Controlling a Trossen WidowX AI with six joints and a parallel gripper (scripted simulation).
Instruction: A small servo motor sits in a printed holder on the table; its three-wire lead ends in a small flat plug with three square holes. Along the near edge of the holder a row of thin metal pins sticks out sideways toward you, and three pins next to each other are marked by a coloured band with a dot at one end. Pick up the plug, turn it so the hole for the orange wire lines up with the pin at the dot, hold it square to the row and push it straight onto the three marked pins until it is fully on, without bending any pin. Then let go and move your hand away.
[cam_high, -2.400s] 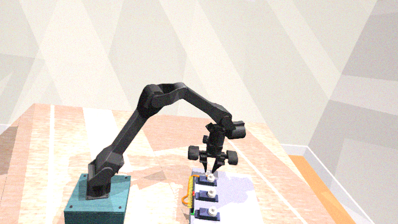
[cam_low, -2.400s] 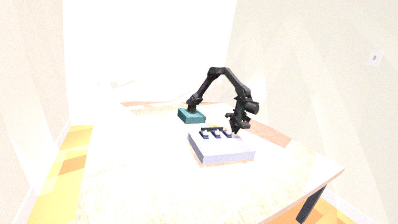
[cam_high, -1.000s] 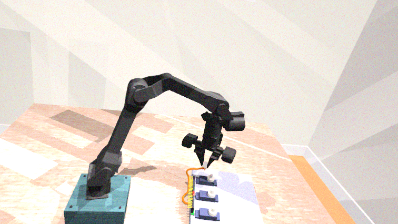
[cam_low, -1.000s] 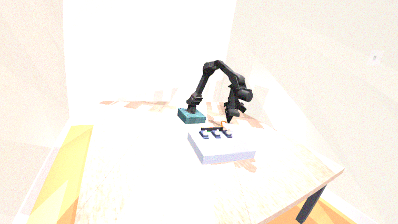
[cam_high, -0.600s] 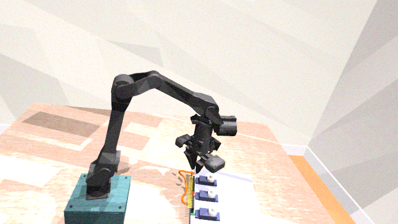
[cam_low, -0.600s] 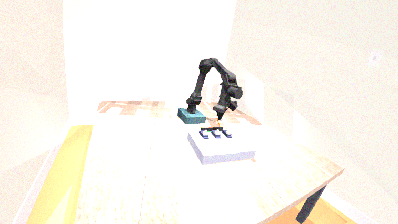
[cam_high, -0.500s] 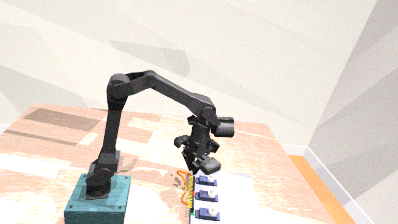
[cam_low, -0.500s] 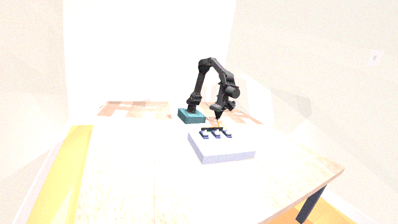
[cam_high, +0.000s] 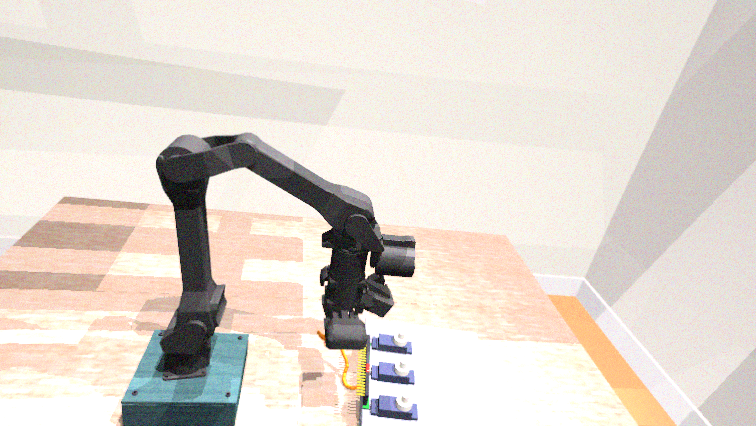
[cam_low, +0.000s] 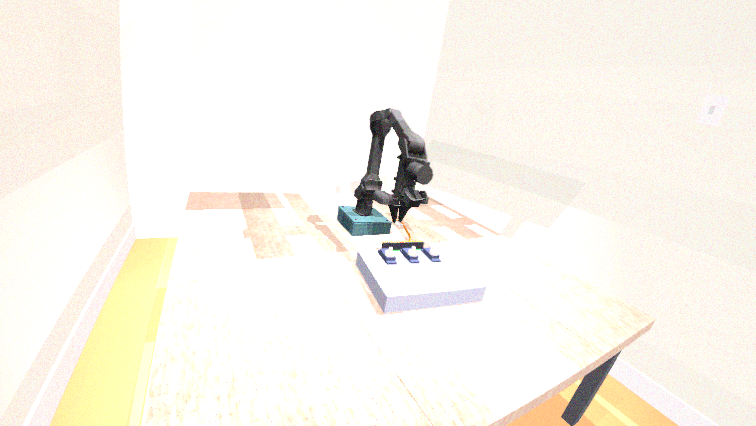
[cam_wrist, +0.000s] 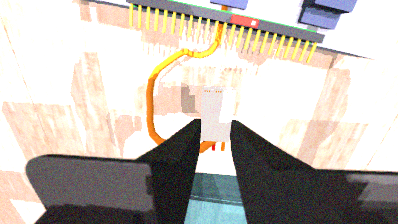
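Now: the red band 6 cm ahead of my gripper tip, 4 cm below it and 3 cm to the right of it. The rest, counted from my gripper tip: white dot 6 cm ahead, 4 cm below, 3 cm to the right; then printed holder 21 cm ahead, 9 cm below, 6 cm to the right.
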